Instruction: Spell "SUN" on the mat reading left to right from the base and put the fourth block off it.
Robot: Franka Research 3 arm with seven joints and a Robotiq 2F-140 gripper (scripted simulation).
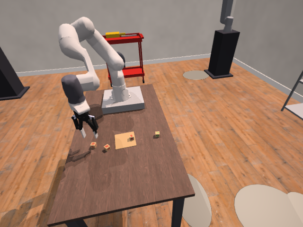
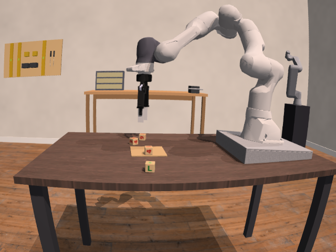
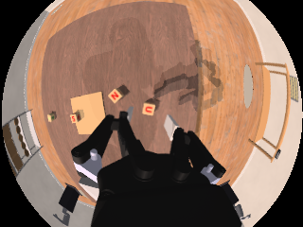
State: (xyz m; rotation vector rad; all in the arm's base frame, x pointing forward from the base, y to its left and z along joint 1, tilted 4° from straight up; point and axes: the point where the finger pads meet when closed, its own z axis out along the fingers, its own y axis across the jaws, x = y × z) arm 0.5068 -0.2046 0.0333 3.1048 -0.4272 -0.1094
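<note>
Now: the U block 110 mm below my hand. From my hand the other things lie so: mat (210 mm to the left, 120 mm below, 10 mm behind); S block (260 mm to the left, 100 mm below, 10 mm behind); N block (110 mm below, 90 mm to the left, 40 mm ahead).
</note>
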